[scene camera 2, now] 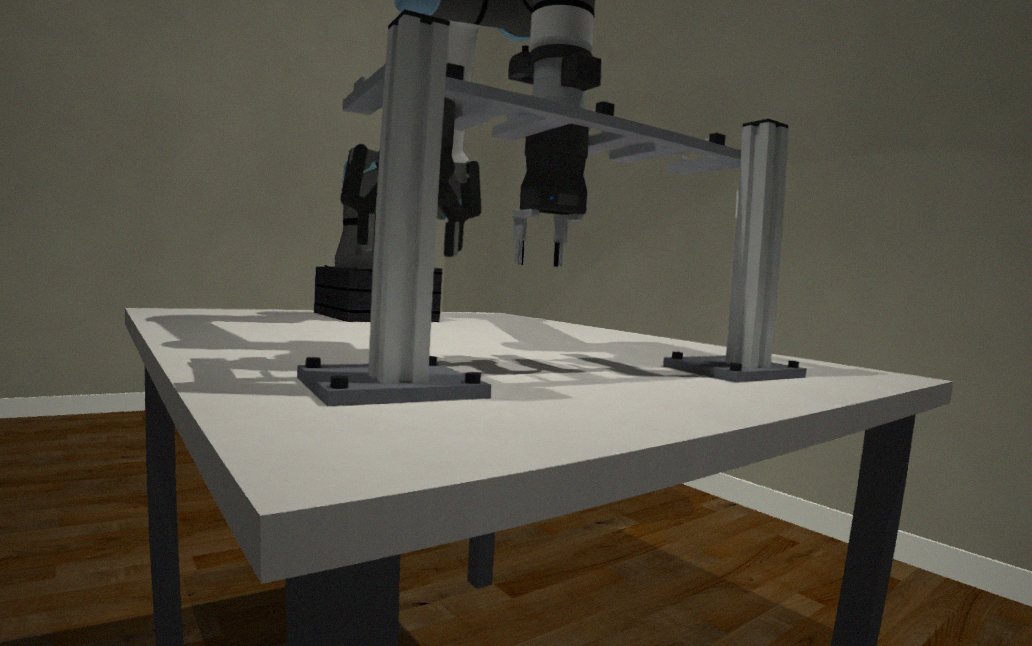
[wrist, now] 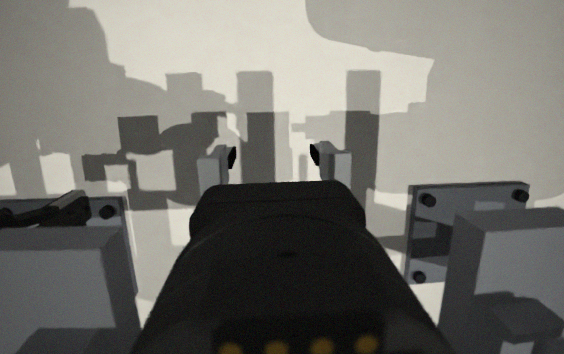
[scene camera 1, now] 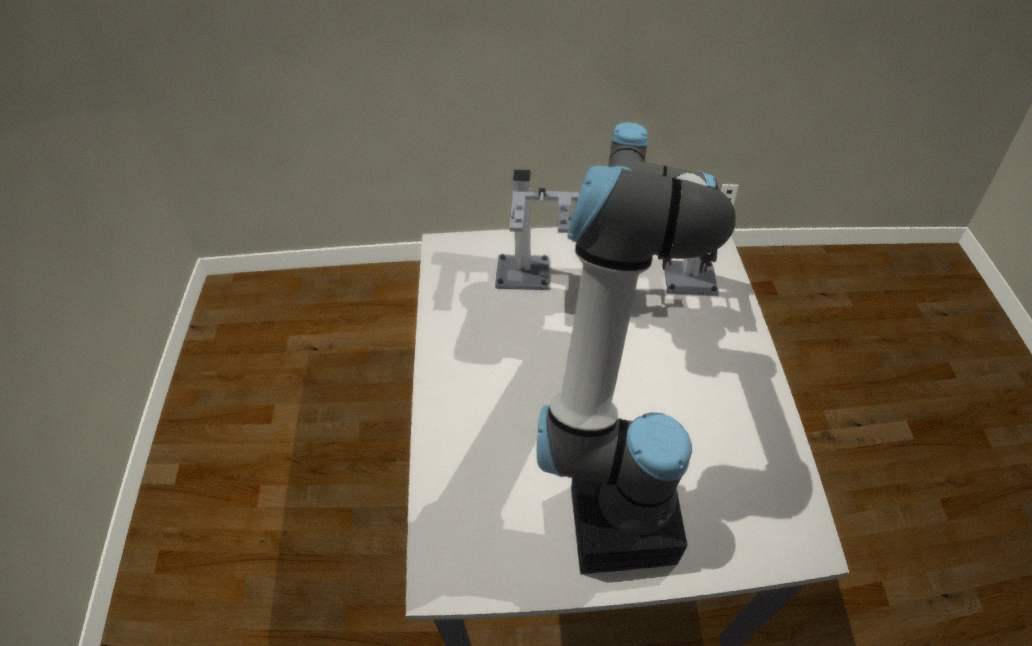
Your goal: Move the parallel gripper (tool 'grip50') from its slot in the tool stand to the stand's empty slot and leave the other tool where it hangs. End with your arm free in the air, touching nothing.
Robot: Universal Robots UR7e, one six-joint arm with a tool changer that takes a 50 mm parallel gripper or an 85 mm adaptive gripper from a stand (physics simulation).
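Frame: origin at the arm's base, x down, y left, z ahead, level; metres.
Seen in the pictures: arm's base, origin of its link: (scene camera 2: 371, 267) (scene camera 1: 637, 499).
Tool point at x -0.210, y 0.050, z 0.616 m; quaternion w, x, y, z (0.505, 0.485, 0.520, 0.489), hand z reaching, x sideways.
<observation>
Offsets run from my tool point to a thing's top centre. "pt": to the spot under its first point. Level surfaces: height alone.
My gripper, the parallel gripper (scene camera 2: 539, 255) (wrist: 273, 156), is on the arm, upright, its fingers apart with nothing between them. It is at the middle slot of the tool stand (scene camera 1: 521, 247) (scene camera 2: 407, 190), with a grey support prong @(pt dx +0.032, dy -0.049, dz -0.031 m) (wrist: 55, 280) on its left and another prong @(pt dx +0.032, dy +0.052, dz -0.034 m) (wrist: 520, 260) on its right in the wrist view. Whether it rests on them is not clear. The adaptive gripper (scene camera 2: 468, 190) (wrist: 70, 207) hangs in the slot beside it, partly behind the post in scene camera 2. The slot at the other end, by the prong (scene camera 1: 518, 217) (scene camera 2: 635, 152), holds no tool.
The stand's second post @(pt dx +0.150, dy +0.218, dz +0.124 m) (scene camera 2: 755, 243) rises by the tool-free end slot. Its crossbar @(pt dx +0.040, dy +0.068, dz +0.098 m) (scene camera 2: 654, 133) runs past my gripper, with dark bolts on top. Bolted base plates (scene camera 1: 522, 281) (scene camera 2: 396, 392) sit on the white table @(dx +0.314 m) (scene camera 1: 456, 396) (scene camera 2: 609, 426). The arm covers the stand's middle in scene camera 1.
</observation>
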